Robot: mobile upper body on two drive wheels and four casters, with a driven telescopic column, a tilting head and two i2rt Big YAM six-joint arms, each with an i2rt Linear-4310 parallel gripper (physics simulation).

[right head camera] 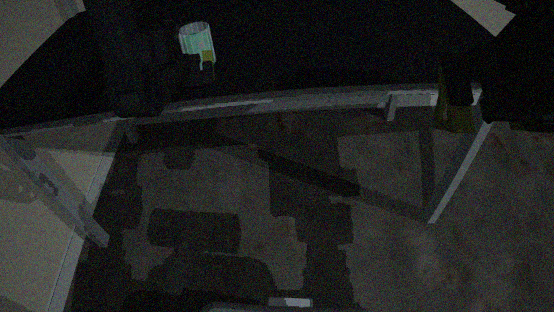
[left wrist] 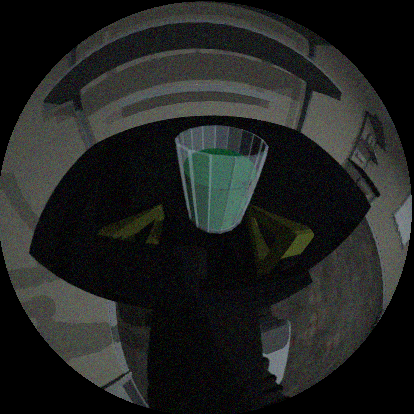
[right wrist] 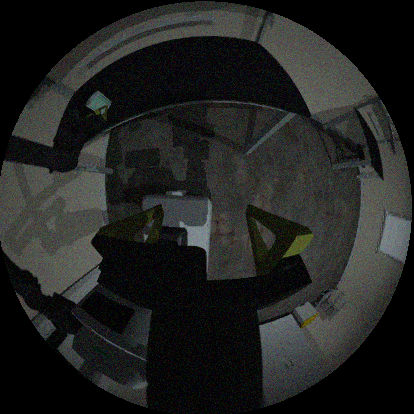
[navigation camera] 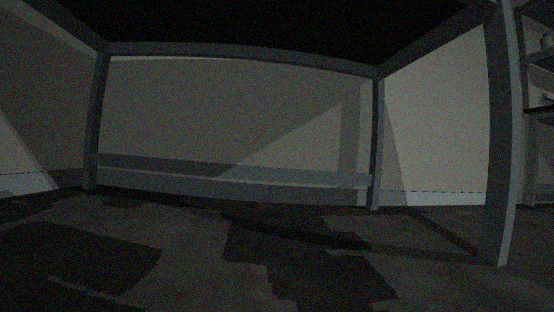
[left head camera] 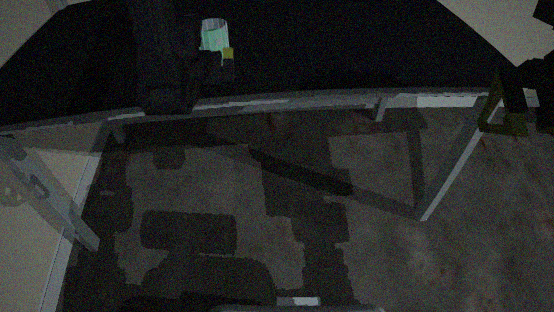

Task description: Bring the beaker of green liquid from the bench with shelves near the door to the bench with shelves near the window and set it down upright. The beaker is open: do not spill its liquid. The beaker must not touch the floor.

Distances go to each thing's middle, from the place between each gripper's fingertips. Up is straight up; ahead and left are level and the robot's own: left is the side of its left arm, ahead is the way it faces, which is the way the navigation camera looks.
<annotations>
The beaker of green liquid (right head camera: 195,37) lies 430 mm to the left of my right hand, 370 mm ahead of it and 110 mm below it.
The beaker of green liquid lies 3 cm above my left hand, 1 cm to the right of it and 1 cm ahead of it.
</annotations>
